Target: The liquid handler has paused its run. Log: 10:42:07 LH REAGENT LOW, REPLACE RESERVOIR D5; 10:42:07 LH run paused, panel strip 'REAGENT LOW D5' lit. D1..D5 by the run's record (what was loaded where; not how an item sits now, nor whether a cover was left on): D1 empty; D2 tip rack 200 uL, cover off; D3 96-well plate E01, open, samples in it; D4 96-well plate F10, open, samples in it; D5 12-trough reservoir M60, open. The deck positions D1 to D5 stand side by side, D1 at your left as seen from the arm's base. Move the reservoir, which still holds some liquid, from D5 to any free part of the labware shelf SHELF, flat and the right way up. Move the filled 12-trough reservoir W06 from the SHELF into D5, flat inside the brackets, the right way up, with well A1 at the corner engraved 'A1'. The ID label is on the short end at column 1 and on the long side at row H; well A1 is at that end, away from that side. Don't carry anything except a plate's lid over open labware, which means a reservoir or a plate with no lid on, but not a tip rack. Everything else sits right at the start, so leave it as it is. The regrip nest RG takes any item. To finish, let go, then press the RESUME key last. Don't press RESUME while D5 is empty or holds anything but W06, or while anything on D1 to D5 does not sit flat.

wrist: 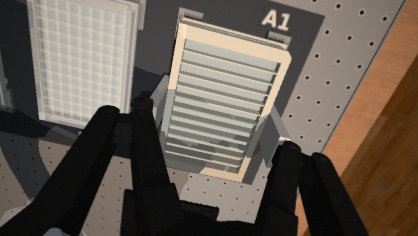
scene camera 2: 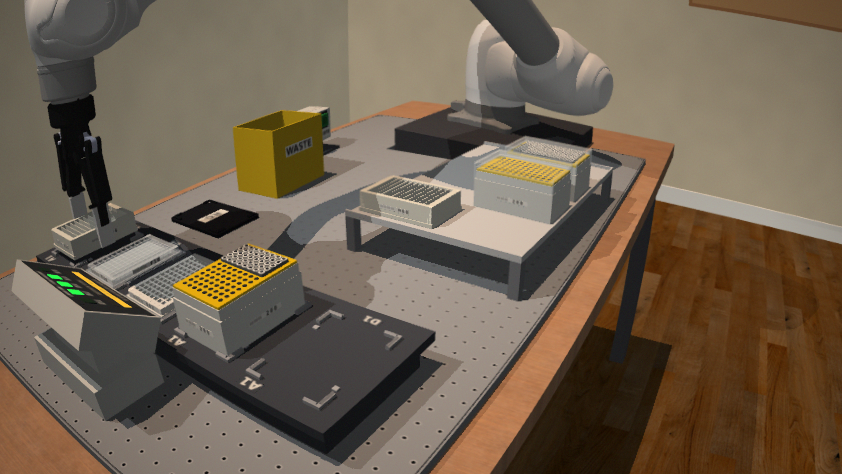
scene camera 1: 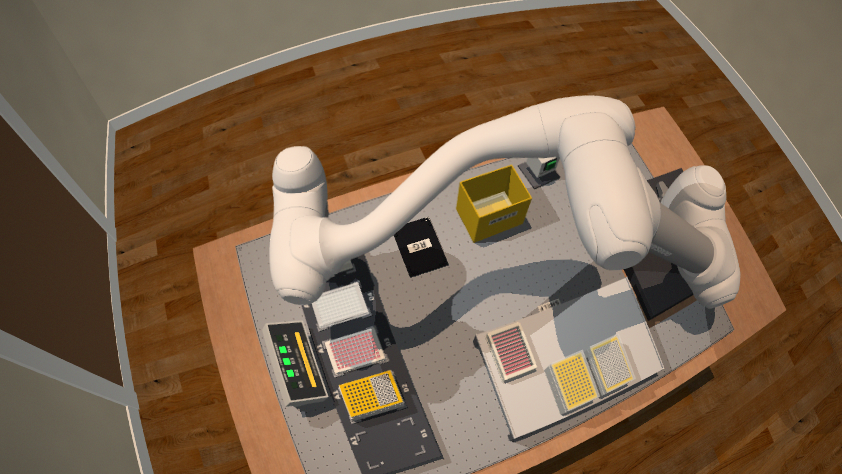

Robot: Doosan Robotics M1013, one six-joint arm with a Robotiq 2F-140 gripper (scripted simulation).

Labels:
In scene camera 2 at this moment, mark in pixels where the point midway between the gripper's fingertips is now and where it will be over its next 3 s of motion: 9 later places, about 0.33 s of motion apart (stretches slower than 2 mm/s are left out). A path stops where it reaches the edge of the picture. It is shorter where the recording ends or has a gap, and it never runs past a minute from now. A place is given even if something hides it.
The gripper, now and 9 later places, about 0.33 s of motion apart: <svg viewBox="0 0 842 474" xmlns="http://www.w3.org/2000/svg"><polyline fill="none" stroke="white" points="95,237 95,239 96,241 96,242 96,244 95,240 94,234 92,226 90,217 89,209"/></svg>

